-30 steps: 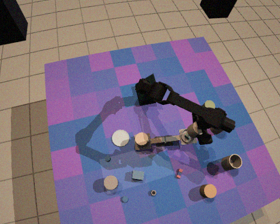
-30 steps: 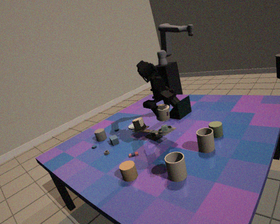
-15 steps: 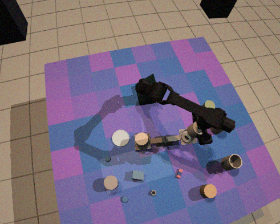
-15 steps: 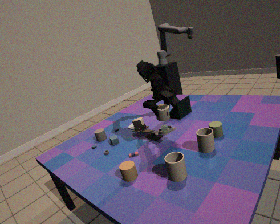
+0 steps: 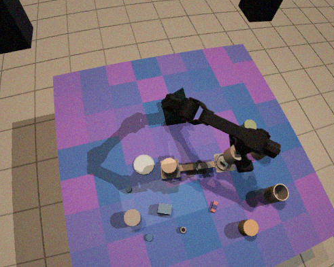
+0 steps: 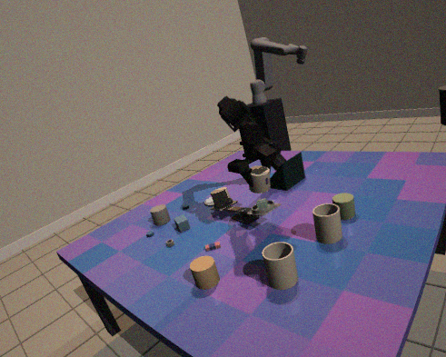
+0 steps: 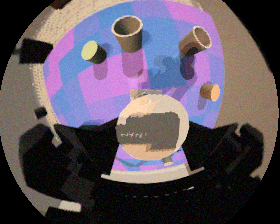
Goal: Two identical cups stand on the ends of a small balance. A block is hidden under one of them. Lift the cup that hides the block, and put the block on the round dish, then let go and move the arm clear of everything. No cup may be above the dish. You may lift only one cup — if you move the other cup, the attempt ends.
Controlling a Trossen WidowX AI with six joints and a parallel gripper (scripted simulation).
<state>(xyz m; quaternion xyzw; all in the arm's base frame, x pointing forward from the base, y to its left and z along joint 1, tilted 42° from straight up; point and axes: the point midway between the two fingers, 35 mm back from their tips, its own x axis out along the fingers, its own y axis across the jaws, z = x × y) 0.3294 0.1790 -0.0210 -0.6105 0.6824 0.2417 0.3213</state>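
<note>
My gripper tip is now 10 mm to the left of the greenish block and 80 mm above it. Also, from my gripper tip: green-topped cylinder: 140 mm behind, 210 mm to the left, 130 mm below; small balance: 20 mm behind, 130 mm to the right, 150 mm below; orange cylinder: 300 mm ahead, 10 mm to the left, 130 mm below.
</note>
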